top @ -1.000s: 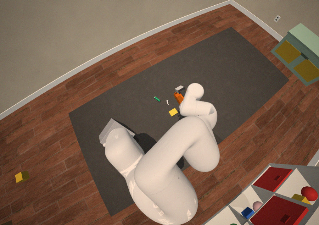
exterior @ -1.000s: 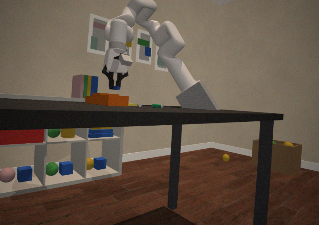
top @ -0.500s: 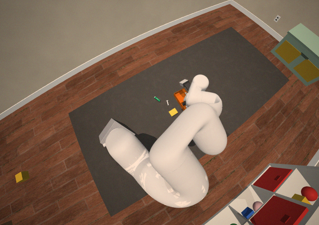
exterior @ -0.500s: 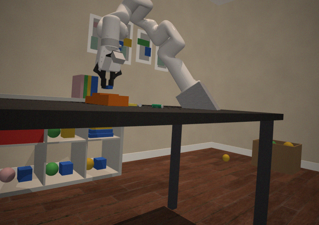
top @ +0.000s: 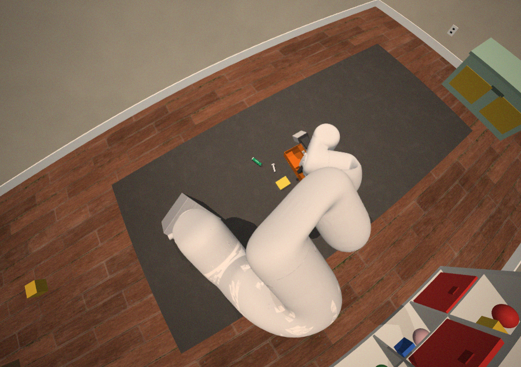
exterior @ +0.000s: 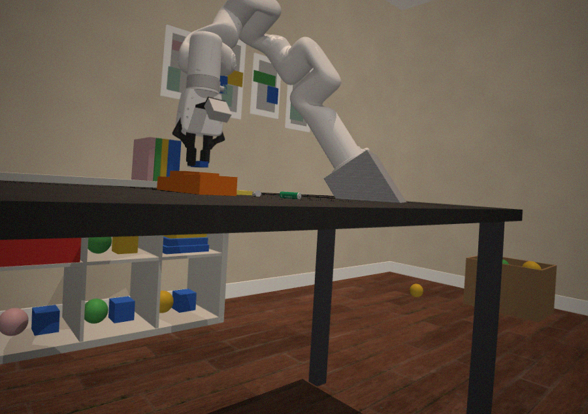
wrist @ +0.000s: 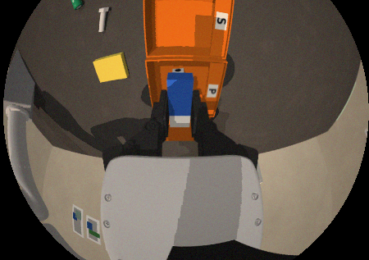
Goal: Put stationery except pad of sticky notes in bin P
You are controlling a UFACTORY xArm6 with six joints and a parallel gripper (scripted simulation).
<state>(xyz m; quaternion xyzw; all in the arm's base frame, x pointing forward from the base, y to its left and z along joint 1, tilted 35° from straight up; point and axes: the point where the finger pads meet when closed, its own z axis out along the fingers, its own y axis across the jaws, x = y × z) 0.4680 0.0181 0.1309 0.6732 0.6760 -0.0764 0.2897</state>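
The orange bin lies 1 cm ahead of my hand and 6 cm below it. Round my hand: sticky notes pad: 10 cm behind, 3 cm to the left, 8 cm below; then eraser: 1 cm to the right, 2 cm below; then white item: 7 cm below.
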